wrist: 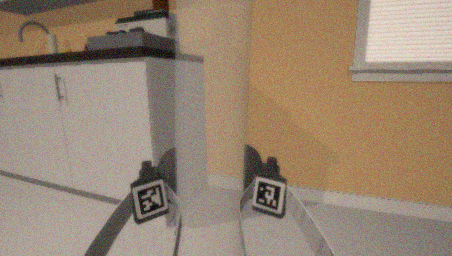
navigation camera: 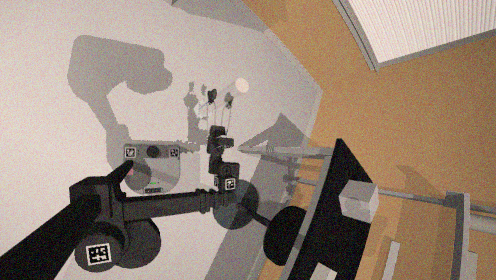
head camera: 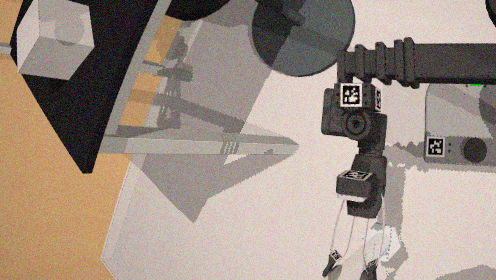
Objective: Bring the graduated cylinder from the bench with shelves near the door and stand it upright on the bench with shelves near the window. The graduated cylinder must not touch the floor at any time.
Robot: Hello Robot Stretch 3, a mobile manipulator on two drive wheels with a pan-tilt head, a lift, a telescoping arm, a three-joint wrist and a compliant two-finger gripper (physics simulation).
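Places are measured from the robot's base along level axes (x ahead, y left, z up), in metres.
Pixels of known places: gripper, fingertip midpoint: [navigation camera: 221, 90]; robot's base at its link origin: [navigation camera: 152, 151] [head camera: 473, 149].
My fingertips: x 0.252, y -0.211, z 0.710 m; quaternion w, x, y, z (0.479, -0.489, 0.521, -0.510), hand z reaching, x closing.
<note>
Ahead of a thing's pixels: the offset from my fingertips to its top centre. "*": to the spot under its first point.
The graduated cylinder [head camera: 393, 243] [navigation camera: 242, 85] [wrist: 215, 100] is clear and see-through. It stands upright between the fingers in the wrist view, and its top and bottom run out of that view. Its pale base shows beside the fingers in the head view. My gripper [head camera: 350, 267] [navigation camera: 220, 98] [wrist: 210, 164] is shut on it, with one finger pad on each side, over the pale floor. The gap between base and floor cannot be judged. A black-topped bench [head camera: 107, 85] [navigation camera: 340, 195] with a grey frame stands beside the arm; which of the task's benches it is cannot be told.
A pale block @(dz +0.335, dx -0.439, dy -0.545 m) [head camera: 55, 40] [navigation camera: 359, 201] sits on the black top. A grey bench leg @(* dz -0.119, dx -0.222, dy -0.477 m) [head camera: 190, 146] [navigation camera: 285, 151] reaches down near the wrist. A round dark stool @(* dz -0.679, dx -0.640, dy -0.443 m) [head camera: 305, 40] [navigation camera: 235, 204] stands below the arm. The wrist view shows a sink counter [wrist: 105, 120] and a window [wrist: 410, 32].
</note>
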